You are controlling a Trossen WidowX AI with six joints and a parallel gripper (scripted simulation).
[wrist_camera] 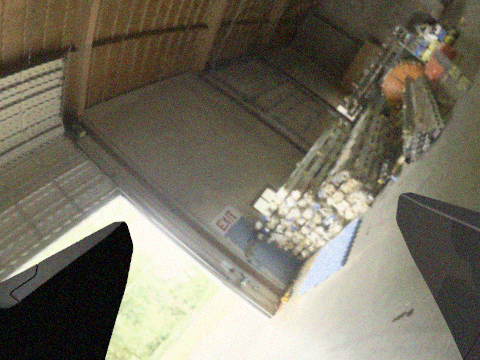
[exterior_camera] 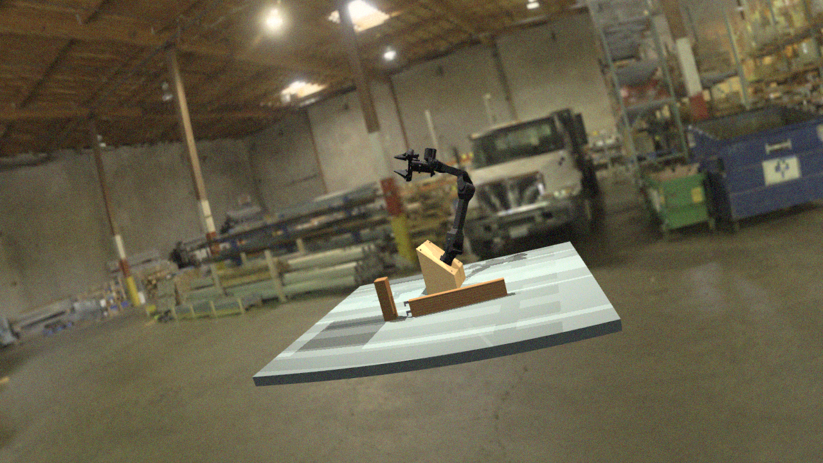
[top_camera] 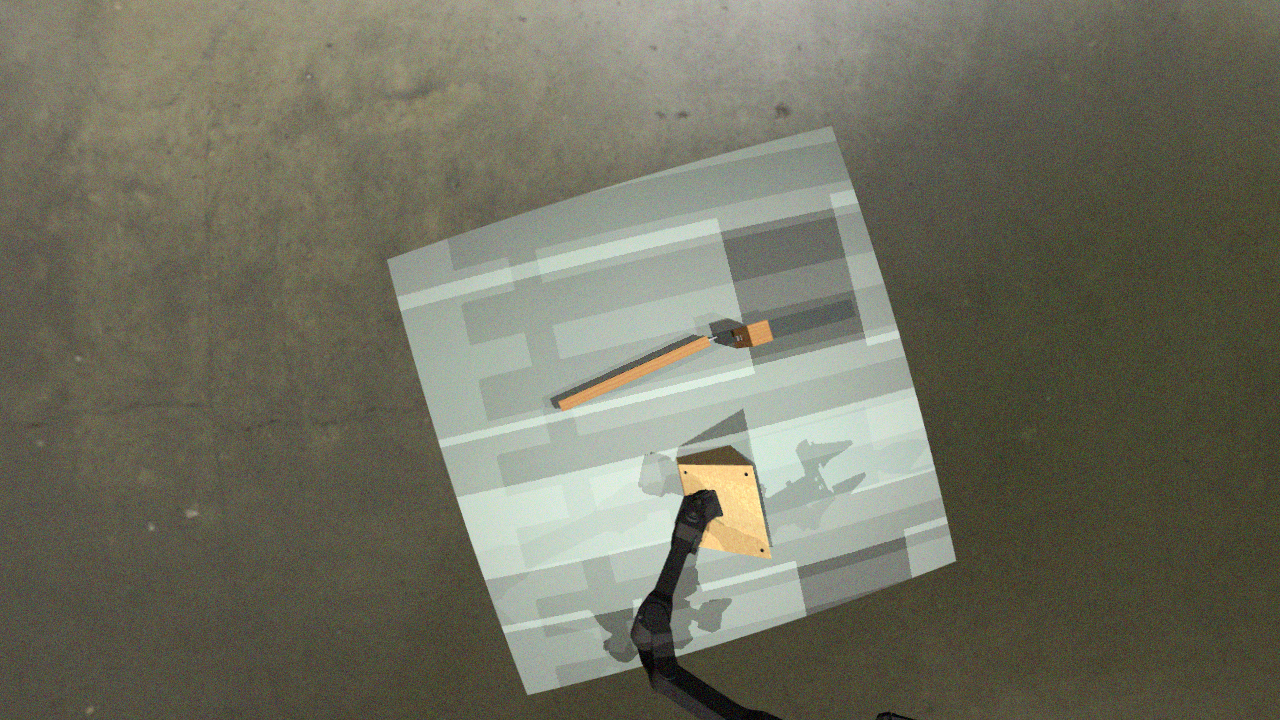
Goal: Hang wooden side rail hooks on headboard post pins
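The headboard post is 59 cm ahead of my gripper tip, 4 cm to the right of it and 58 cm below it.
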